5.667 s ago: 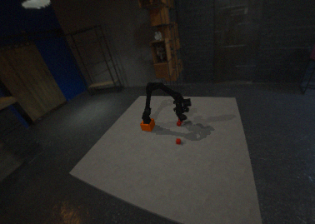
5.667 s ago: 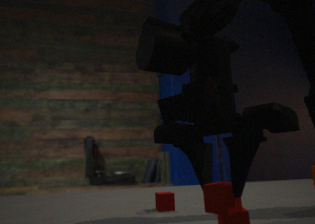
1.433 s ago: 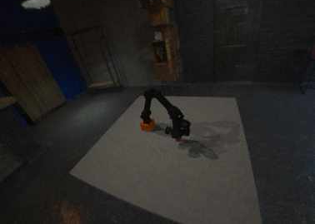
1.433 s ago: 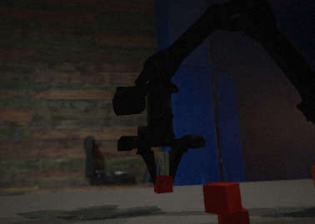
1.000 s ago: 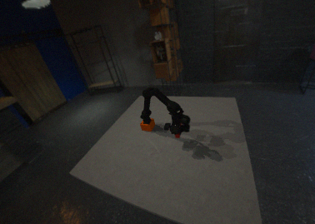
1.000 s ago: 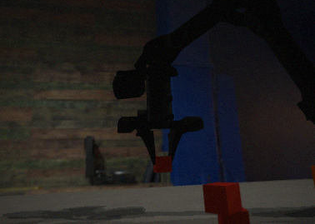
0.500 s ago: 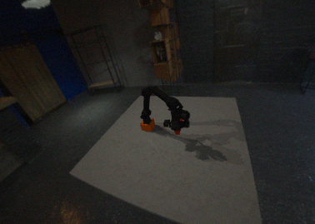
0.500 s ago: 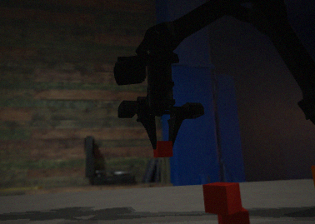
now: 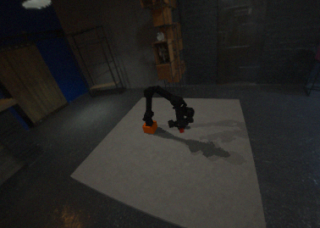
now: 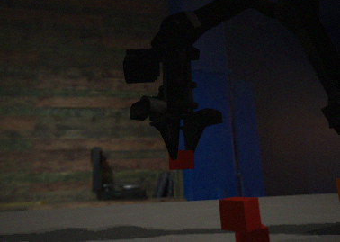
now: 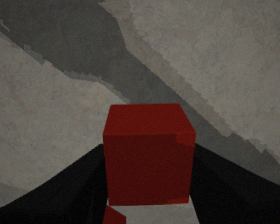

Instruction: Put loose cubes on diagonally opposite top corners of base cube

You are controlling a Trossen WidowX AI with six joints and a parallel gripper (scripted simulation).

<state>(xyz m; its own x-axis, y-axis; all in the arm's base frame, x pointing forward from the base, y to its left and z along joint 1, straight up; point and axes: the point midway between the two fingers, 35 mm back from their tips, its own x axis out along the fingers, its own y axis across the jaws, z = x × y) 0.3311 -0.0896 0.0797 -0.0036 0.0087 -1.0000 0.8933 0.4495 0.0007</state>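
Right now my gripper tip is 17 cm to the right of the red cube, 7 cm above it and 2 cm past it.
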